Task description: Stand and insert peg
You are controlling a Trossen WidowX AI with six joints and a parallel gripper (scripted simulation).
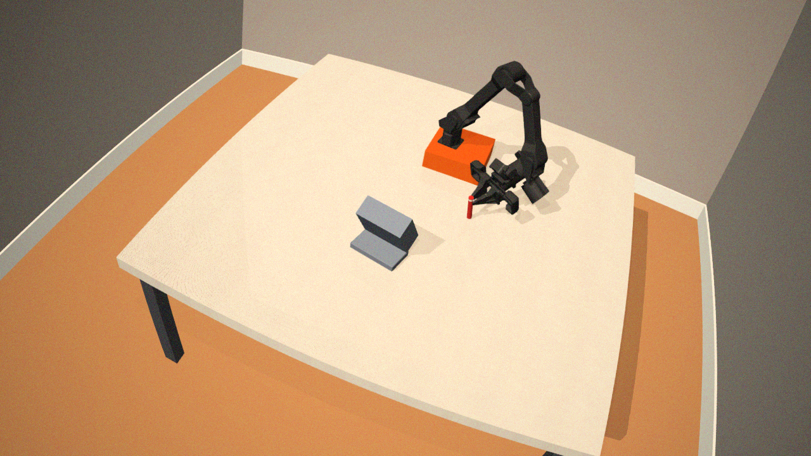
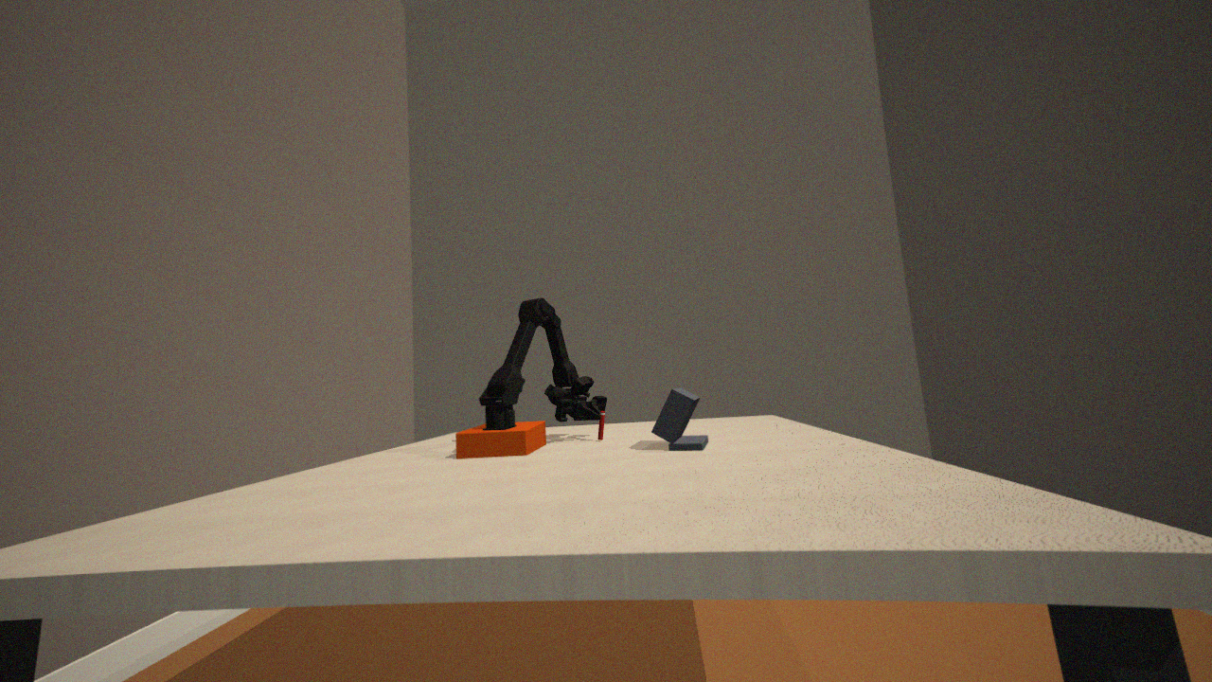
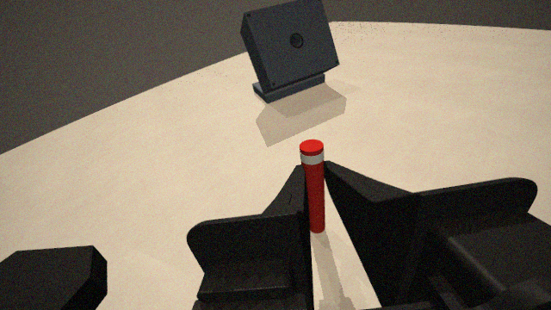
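Now: gripper tip right at the red peg. The rest, counted from my gripper tip: flat foot (250 mm ahead, 130 mm to the right, 60 mm below); grey sloped panel (220 mm ahead, 130 mm to the right, 10 mm above).
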